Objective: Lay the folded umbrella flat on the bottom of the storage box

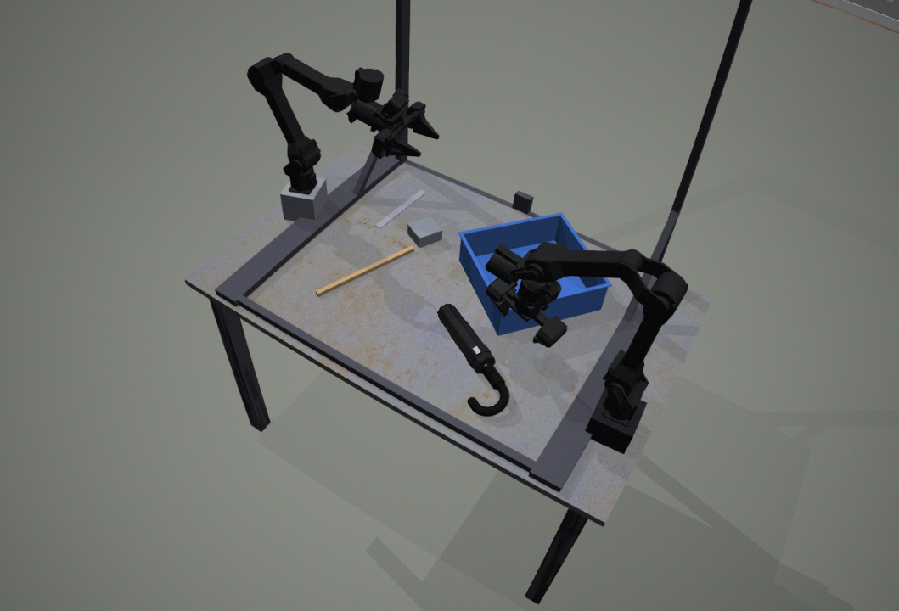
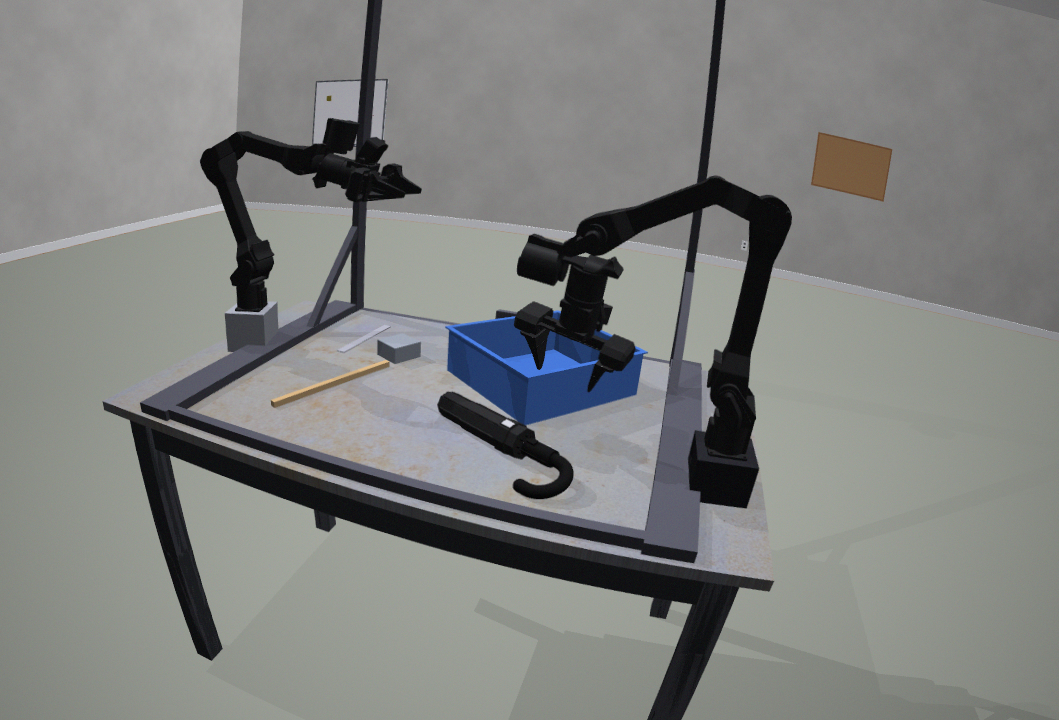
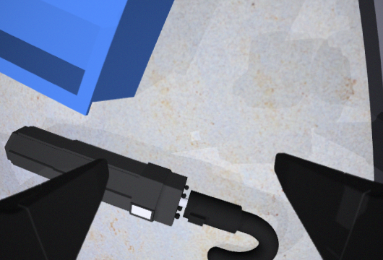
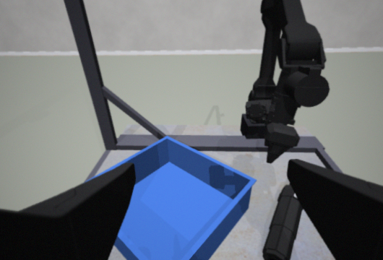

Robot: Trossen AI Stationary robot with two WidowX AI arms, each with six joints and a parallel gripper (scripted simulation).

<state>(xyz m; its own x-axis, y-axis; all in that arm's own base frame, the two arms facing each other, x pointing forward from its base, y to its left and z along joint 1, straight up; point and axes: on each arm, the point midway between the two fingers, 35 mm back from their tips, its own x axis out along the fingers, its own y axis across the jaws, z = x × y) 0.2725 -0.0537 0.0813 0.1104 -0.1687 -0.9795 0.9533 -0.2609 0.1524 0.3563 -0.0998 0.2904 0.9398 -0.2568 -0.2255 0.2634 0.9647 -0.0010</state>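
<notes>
My left hand is 8 cm short of the umbrella, 8 cm to the left of it and 13 cm above it. From my left hand the other things lie so: grey block: 17 cm behind, 45 cm to the right, 14 cm below; then blue storage box: 23 cm behind, 13 cm to the right, 11 cm below; then wooden stick: 4 cm ahead, 47 cm to the right, 15 cm below.
</notes>
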